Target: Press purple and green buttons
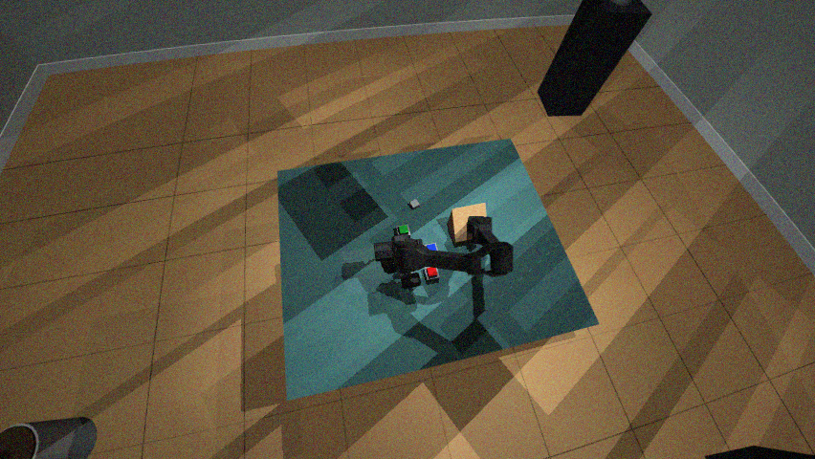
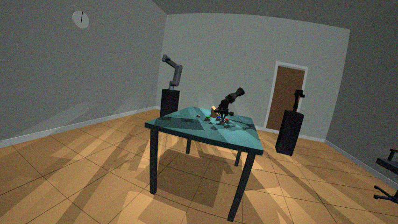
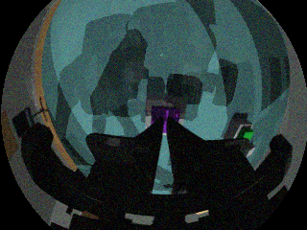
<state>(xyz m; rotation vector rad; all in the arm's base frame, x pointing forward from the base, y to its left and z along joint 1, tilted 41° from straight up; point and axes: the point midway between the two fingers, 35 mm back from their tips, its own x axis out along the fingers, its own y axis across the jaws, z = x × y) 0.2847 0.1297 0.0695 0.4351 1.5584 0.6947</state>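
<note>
Right now the purple button is 1 cm below my gripper tip. Round my gripper tip: blue button: 11 cm behind, 7 cm to the right; then green button: 16 cm to the right, 1 cm behind; then red button: 10 cm behind, 2 cm to the left.
</note>
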